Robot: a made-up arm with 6 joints. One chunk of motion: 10 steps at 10 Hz.
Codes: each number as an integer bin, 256 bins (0 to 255) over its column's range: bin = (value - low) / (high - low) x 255, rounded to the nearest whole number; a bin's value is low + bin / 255 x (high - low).
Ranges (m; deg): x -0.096..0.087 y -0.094..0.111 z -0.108..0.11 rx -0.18..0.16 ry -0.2..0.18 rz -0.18..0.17
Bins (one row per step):
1: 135 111 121 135 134 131
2: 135 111 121 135 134 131
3: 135 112 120 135 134 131
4: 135 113 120 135 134 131
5: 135 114 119 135 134 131
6: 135 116 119 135 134 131
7: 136 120 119 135 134 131
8: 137 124 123 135 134 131
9: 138 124 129 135 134 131
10: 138 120 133 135 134 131
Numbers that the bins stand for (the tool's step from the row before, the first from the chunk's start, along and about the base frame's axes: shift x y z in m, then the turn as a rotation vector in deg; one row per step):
1: 0.00088 -0.00476 -0.00456 0.000 0.000 0.000
2: 0.00088 -0.00476 -0.00456 0.000 0.000 0.000
3: 0.00088 -0.00396 -0.00541 0.000 0.000 0.000
4: 0.00088 -0.00316 -0.00541 0.000 0.000 0.000
5: 0.00088 -0.00235 -0.00627 0.000 0.000 0.000
6: 0.00088 -0.00075 -0.00627 0.000 0.000 0.000
7: 0.00160 0.00247 -0.00627 0.000 0.000 0.000
8: 0.00232 0.00569 -0.00285 0.000 0.000 0.000
9: 0.00304 0.00569 0.00228 0.000 0.000 0.000
10: 0.00304 0.00247 0.00570 0.000 0.000 0.000

